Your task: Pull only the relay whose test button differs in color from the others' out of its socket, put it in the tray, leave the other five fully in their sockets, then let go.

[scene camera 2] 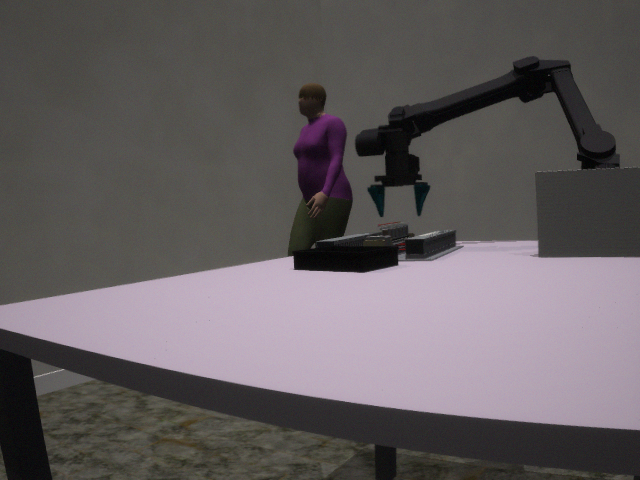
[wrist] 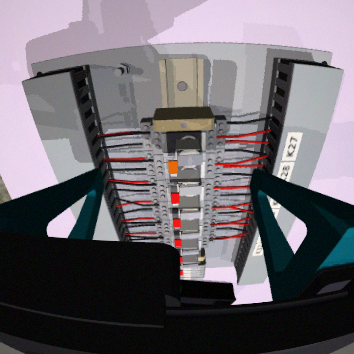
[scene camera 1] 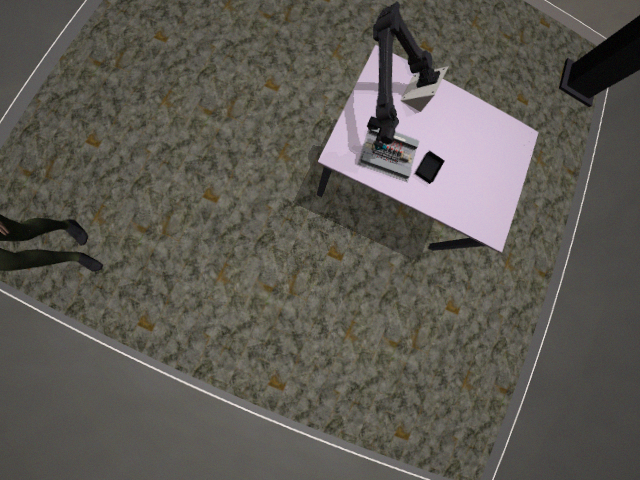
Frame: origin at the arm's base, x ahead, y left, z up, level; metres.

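Where they show: gripper, between the fingertips: (scene camera 2: 400, 216) (wrist: 176, 176) (scene camera 1: 379, 142); arm's base, origin of its link: (scene camera 2: 605, 202) (scene camera 1: 428, 80).
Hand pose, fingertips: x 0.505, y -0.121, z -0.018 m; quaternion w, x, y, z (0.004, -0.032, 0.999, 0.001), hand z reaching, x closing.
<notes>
Things, the pixels of their top centre, and the offset from my fingertips. "spot": a spot on its surface instead. Level surfaces: height alone.
- relay with the orange test button, centre of its top: (wrist: 184, 166) (scene camera 2: 402, 221) dx -0.005, dy +0.001, dz -0.013 m
- tan end bracket, centre of its top: (wrist: 183, 124) dx -0.003, dy -0.017, dz -0.042 m
- black tray, centre of its top: (scene camera 2: 345, 248) (wrist: 185, 308) (scene camera 1: 431, 166) dx -0.041, dy +0.347, dz -0.047 m
- grey panel, a spot on its surface: (wrist: 125, 54) spot: dx +0.047, dy -0.062, dz -0.079 m
- table, height of its surface: dz -0.082 m
My gripper (scene camera 1: 383, 145) (scene camera 2: 400, 214) (wrist: 176, 176) is open and empty, pointing down above the relay row, with a gap between its fingertips and the relays. In the wrist view its teal fingers stand to the left and right of the row. The relay with the orange test button (wrist: 173, 167) sits in its socket at the far end, beside the tan end bracket (wrist: 183, 119). Several relays with red test buttons (wrist: 175, 198) sit in line after it; the nearest are small and partly hidden. The black tray (scene camera 1: 430, 166) (scene camera 2: 330, 260) stands on the table, beside the panel.
The grey panel (scene camera 1: 385, 166) (wrist: 125, 54) carries raised wire ducts (scene camera 2: 431, 243) (wrist: 55, 115) on both sides of the row, with red and black wires (wrist: 242, 162) between. The arm's base block (scene camera 1: 419, 97) (scene camera 2: 586, 214) stands on the table (scene camera 1: 480, 155) (scene camera 2: 336, 320). A person (scene camera 2: 320, 155) stands beyond the table.
</notes>
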